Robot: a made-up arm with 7 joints. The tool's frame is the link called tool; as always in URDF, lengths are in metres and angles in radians. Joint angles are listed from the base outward. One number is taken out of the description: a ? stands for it. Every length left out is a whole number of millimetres.
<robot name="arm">
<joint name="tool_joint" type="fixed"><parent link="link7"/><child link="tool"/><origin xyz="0 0 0" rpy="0 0 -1.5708"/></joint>
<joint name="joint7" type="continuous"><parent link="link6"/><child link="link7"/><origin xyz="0 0 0" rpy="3.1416 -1.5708 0"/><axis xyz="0 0 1"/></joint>
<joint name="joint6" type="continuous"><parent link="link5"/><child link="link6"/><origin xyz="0 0 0" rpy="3.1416 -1.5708 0"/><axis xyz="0 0 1"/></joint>
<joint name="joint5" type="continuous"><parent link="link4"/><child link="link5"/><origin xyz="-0.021 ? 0" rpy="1.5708 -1.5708 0"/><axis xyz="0 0 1"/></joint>
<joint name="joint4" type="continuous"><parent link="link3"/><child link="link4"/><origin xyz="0.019 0 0" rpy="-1.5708 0 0"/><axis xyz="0 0 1"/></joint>
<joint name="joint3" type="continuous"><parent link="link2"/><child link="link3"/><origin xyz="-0.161 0.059 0" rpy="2.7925 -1.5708 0"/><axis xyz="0 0 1"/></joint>
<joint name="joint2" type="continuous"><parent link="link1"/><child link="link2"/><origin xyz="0 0 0" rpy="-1.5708 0 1.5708"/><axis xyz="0 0 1"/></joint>
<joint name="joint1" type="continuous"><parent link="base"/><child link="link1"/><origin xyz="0 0 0" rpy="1.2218 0 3.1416"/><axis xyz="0 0 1"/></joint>
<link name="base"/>
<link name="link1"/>
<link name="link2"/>
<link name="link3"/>
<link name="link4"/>
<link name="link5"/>
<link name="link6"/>
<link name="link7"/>
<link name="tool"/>
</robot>
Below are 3 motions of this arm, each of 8 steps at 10 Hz.
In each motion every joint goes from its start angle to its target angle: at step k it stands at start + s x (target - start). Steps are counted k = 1, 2, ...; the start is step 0. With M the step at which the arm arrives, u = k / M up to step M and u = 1 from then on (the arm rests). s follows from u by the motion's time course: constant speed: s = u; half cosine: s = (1 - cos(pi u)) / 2; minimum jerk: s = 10 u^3 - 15 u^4 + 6 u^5.
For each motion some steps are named. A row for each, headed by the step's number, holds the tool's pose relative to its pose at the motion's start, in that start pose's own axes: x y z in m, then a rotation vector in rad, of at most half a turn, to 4 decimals.
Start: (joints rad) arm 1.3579 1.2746 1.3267 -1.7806 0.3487 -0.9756 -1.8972
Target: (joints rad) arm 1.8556 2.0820 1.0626 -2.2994 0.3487 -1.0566 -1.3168
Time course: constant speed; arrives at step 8
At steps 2, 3, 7, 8:
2: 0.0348 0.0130 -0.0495 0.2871 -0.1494 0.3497
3: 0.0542 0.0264 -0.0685 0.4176 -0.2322 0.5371
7: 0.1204 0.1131 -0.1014 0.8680 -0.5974 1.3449
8: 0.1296 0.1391 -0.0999 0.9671 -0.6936 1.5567

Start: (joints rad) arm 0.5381 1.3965 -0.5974 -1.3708 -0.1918 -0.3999 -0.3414
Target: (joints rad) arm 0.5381 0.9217 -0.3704 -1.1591 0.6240 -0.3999 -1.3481
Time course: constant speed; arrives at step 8
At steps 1, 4, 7, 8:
1: 0.0034 -0.0044 -0.0067 0.0726 0.0270 0.0113
4: 0.0156 -0.0181 -0.0262 0.2561 0.1513 0.0606
7: 0.0316 -0.0322 -0.0449 0.3685 0.3242 0.1367
8: 0.0379 -0.0370 -0.0510 0.3867 0.3877 0.1684

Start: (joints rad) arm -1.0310 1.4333 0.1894 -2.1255 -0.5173 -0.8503 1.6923
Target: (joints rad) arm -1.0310 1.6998 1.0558 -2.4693 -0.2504 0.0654 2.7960
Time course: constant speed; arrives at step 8
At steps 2, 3, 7, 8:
2: 0.0466 -0.0028 0.0015 0.1799 -0.1073 0.0766
3: 0.0686 -0.0082 0.0009 0.2423 -0.1865 0.1173
7: 0.1397 -0.0514 -0.0097 0.2708 -0.5851 0.2991
8: 0.1519 -0.0661 -0.0137 0.2214 -0.6858 0.3505

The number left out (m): 0.173
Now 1 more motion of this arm.
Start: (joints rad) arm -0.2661 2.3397 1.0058 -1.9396 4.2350 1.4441 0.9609
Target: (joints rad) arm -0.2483 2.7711 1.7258 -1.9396 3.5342 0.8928 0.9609
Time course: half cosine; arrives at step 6
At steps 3, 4, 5, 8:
3: 0.0047 -0.0116 -0.0873 0.3754 -0.3694 -0.1620
4: 0.0081 -0.0051 -0.1287 0.5441 -0.4802 -0.3249
5: 0.0099 0.0043 -0.1568 0.6518 -0.5203 -0.4718
8: 0.0103 0.0086 -0.1664 0.6869 -0.5255 -0.5302

